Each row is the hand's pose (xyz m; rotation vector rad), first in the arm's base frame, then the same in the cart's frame.
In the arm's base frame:
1: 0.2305 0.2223 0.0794 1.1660 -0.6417 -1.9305
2: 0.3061 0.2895 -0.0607 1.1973 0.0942 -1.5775
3: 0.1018 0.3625 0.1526 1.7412 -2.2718 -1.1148
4: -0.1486 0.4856 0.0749 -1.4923 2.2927 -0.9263
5: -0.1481 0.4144 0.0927 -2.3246 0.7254 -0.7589
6: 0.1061 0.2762 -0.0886 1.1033 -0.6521 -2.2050
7: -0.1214 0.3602 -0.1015 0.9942 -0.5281 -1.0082
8: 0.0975 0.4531 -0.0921 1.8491 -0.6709 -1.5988
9: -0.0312 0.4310 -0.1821 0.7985 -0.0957 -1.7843
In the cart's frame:
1: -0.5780 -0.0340 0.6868 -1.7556 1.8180 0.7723
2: -0.4585 -0.1205 0.7768 2.1572 -1.8422 -0.8577
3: -0.5057 0.1538 0.6539 -0.5756 1.6905 -0.4896
4: -0.2960 0.2790 0.4982 0.6368 1.4349 -1.6094
5: -0.3526 0.2481 0.4631 -0.6129 0.9226 -2.5788
6: -0.3840 -0.0644 0.5972 -1.7632 1.5209 0.8134
7: -0.2525 0.0719 0.4452 1.2356 -2.5710 -0.7817
8: -0.2709 0.0433 0.6807 -1.8929 1.9426 -0.0253
9: -0.1787 0.0221 0.5534 -2.0379 1.8907 1.4140

